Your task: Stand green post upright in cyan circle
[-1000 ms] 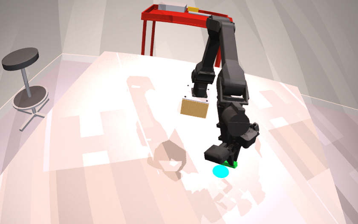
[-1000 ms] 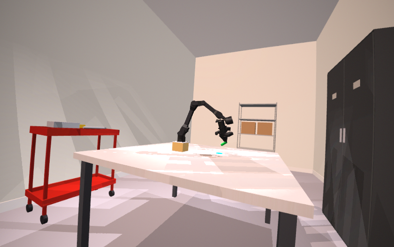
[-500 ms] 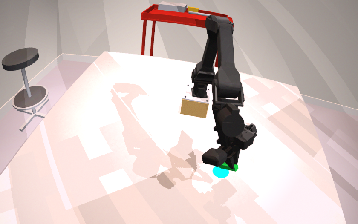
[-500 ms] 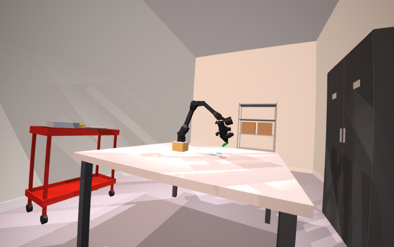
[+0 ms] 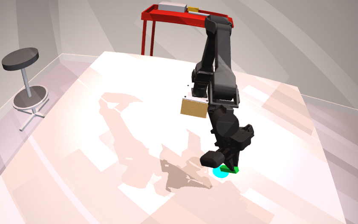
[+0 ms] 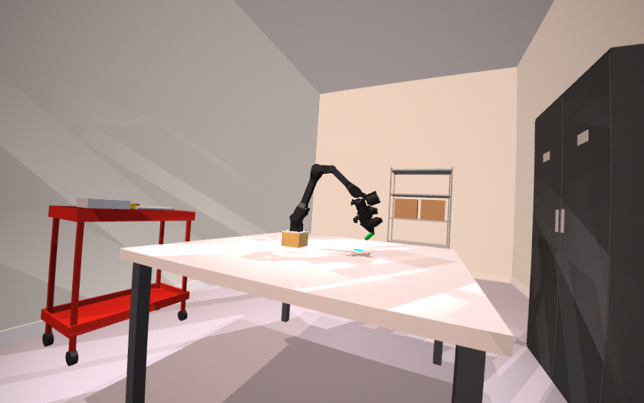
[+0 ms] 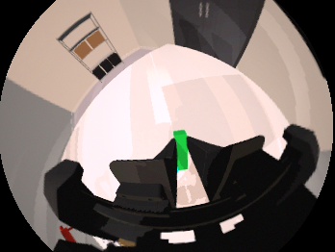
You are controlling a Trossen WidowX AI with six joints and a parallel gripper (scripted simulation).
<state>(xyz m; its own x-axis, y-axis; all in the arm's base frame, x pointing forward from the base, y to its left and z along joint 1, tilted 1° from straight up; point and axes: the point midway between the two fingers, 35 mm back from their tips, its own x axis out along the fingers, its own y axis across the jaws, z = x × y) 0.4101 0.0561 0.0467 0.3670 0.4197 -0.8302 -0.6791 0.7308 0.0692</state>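
The cyan circle lies 100 mm below my gripper tip, 70 mm behind it and 10 mm to the right of it. Round my gripper tip: green post 20 mm below, 10 mm to the right, 10 mm behind.
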